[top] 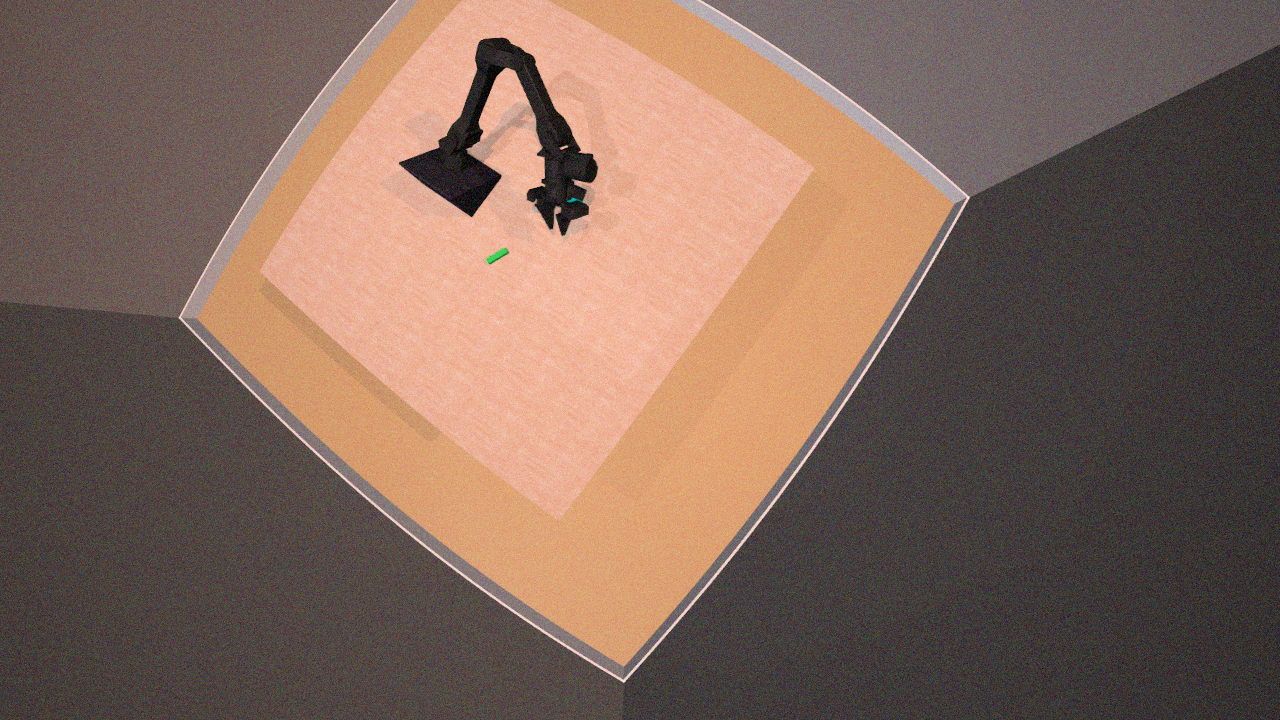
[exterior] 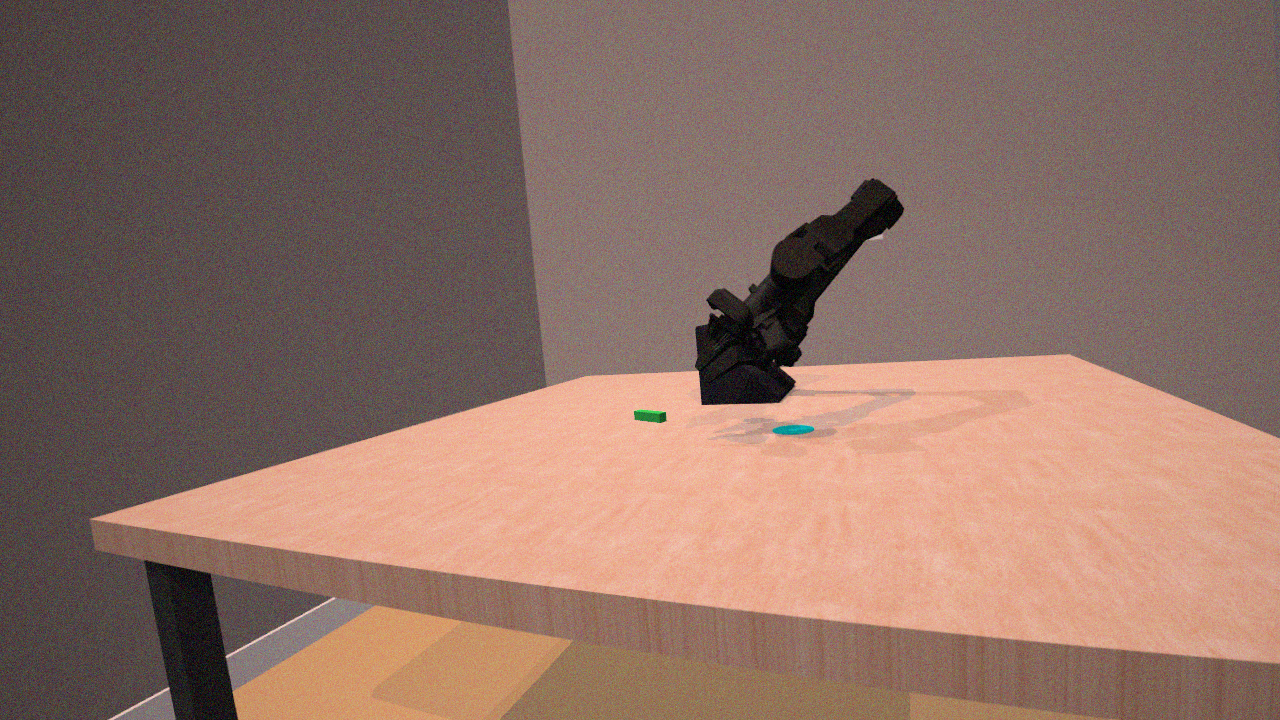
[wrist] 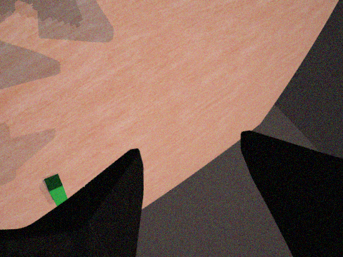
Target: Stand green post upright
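My gripper tip is 140 mm to the left of the green post, 140 mm past it and 80 mm above it. Also, from my gripper tip: cyan circle (120 mm to the left, 90 mm below, 50 mm behind).
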